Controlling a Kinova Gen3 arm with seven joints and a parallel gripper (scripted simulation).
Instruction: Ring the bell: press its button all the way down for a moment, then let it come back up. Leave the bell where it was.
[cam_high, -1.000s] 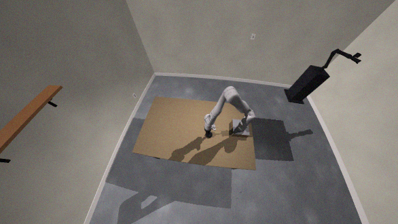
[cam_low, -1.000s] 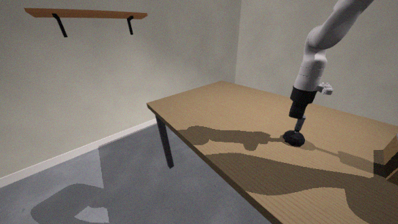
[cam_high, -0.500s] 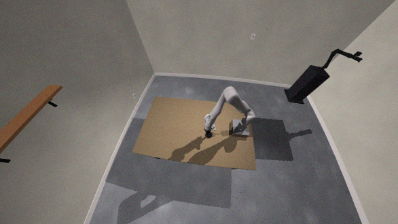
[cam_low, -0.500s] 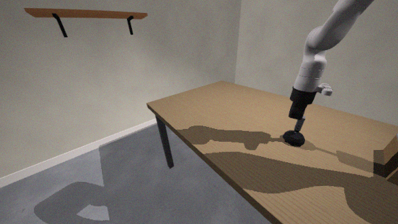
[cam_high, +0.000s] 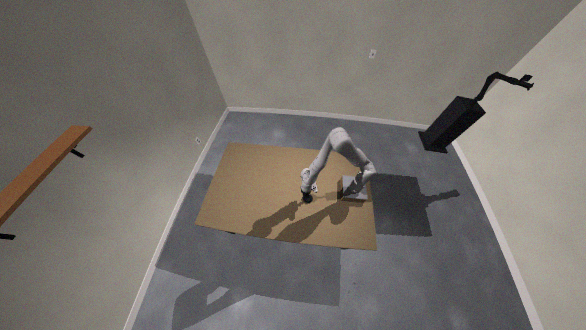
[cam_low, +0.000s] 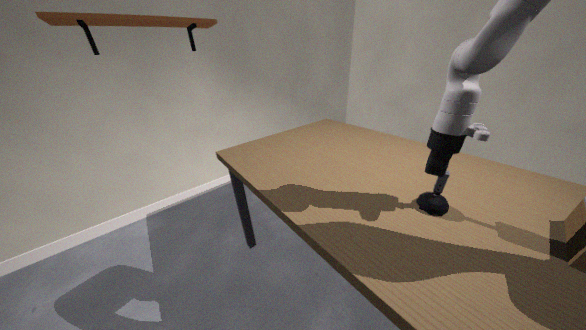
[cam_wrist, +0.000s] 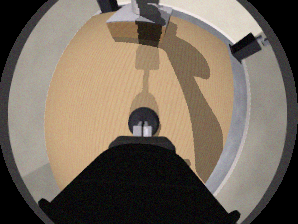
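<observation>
Now: hand 30 mm above the bell button. Also, from my hand: black dome bell 40 mm below.
</observation>
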